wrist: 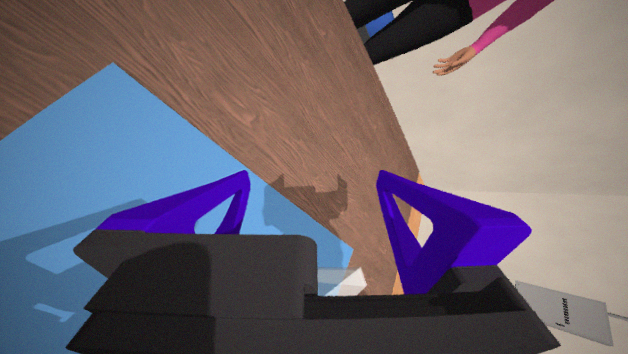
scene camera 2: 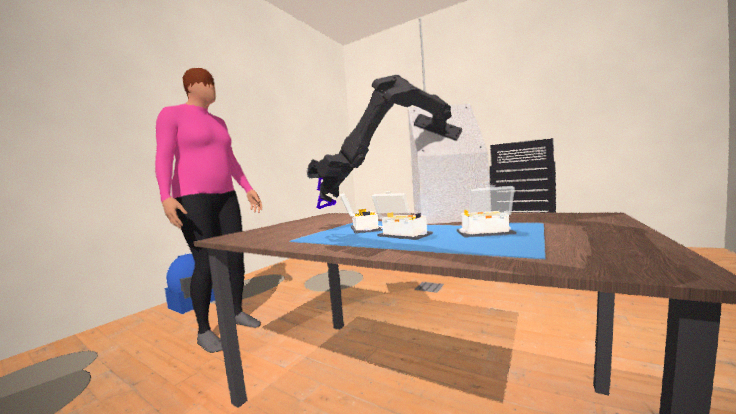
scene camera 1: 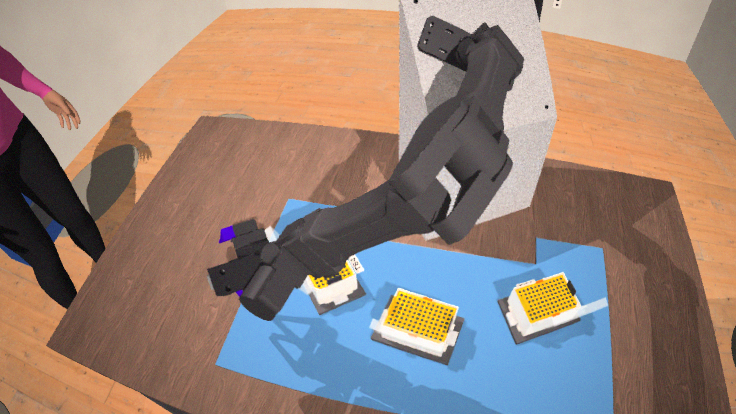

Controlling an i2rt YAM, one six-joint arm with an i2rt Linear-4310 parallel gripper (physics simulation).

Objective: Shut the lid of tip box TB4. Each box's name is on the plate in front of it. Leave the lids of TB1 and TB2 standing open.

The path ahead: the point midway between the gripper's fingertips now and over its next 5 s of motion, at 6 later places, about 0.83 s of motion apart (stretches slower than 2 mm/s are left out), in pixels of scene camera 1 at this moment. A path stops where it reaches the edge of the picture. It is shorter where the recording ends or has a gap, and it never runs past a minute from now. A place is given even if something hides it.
The gripper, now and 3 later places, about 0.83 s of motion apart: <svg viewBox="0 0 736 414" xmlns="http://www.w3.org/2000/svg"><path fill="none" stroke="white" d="M230 266L246 278L306 290L279 267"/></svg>
